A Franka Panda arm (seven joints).
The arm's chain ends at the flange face. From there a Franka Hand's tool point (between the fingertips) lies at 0.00 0.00 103.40 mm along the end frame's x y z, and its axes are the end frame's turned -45 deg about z.
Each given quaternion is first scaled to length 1.
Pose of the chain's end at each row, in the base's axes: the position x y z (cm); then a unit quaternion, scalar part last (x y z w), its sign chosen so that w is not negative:
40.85 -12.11 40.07 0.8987 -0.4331 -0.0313 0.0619
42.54 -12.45 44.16 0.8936 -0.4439 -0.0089 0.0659
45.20 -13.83 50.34 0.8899 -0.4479 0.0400 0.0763
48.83 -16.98 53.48 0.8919 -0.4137 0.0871 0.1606
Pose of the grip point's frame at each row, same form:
39.71 -12.98 29.83 0.9960 -0.0562 -0.0526 0.0452
41.77 -13.59 33.91 0.9955 -0.0681 -0.0334 0.0575
45.23 -15.60 40.15 0.9936 -0.0733 0.0078 0.0858
49.06 -20.69 43.83 0.9823 -0.0409 0.0190 0.1817

